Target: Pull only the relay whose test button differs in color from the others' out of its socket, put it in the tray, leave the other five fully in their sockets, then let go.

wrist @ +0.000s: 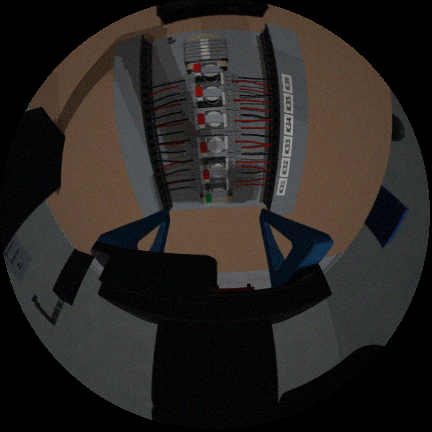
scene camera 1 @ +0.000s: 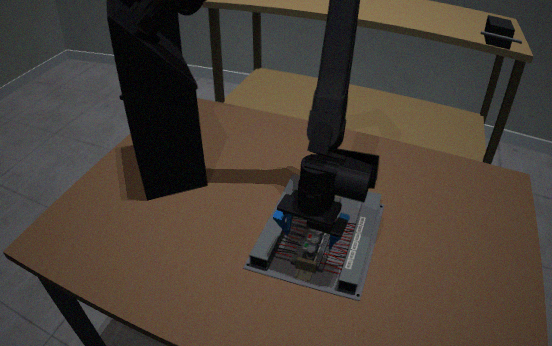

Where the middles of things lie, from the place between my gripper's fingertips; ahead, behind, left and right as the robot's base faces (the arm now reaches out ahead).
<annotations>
The grey panel [scene camera 1: 282,269] is 10 cm to the left of my hand, 9 cm below it and 2 cm behind it.
</annotations>
